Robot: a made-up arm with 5 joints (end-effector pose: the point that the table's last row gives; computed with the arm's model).
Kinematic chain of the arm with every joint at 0, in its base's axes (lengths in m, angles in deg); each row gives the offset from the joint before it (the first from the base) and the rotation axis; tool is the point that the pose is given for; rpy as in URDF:
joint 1: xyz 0 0 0.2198 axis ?
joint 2: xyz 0 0 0 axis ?
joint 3: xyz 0.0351 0 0.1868 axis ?
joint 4: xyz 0.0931 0 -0.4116 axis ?
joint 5: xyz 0.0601 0 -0.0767 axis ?
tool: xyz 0 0 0 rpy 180 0 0
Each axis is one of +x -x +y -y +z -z.
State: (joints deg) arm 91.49 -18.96 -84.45 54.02 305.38
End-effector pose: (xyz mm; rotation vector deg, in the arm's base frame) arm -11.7 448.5 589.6 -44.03 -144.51 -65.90
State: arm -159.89 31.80 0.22 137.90 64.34
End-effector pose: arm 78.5 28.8 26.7 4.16 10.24 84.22
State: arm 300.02 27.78 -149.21 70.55 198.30
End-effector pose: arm 259.3 -448.7 661.0 82.56 101.45 -22.14
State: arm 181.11 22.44 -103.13 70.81 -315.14
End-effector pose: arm -597.2 -11.6 339.1 -63.64 -158.51 5.77
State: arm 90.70 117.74 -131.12 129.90 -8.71
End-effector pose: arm -2.9 239.3 -296.6 45.99 54.24 -86.76
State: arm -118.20 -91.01 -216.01 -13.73 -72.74
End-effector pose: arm 218.3 407.1 -168.0 -129.92 54.42 -4.79
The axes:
joint 1: +z
joint 2: +y
joint 3: +y
joint 4: +y
joint 5: -z

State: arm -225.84 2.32 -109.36 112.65 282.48
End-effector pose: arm -321.3 330.9 532.4 -48.36 170.45 -7.64
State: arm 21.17 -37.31 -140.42 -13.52 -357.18
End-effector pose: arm -220.0 -85.2 868.1 15.44 2.49 -155.34
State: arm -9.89 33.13 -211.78 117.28 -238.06
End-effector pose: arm 142.1 -24.8 786.7 -50.33 112.59 -40.90
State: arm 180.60 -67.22 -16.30 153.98 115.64
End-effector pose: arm -208.6 -2.2 288.3 104.56 66.56 74.33
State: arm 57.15 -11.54 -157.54 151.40 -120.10
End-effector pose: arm 34.8 53.9 776.8 4.06 169.26 22.46
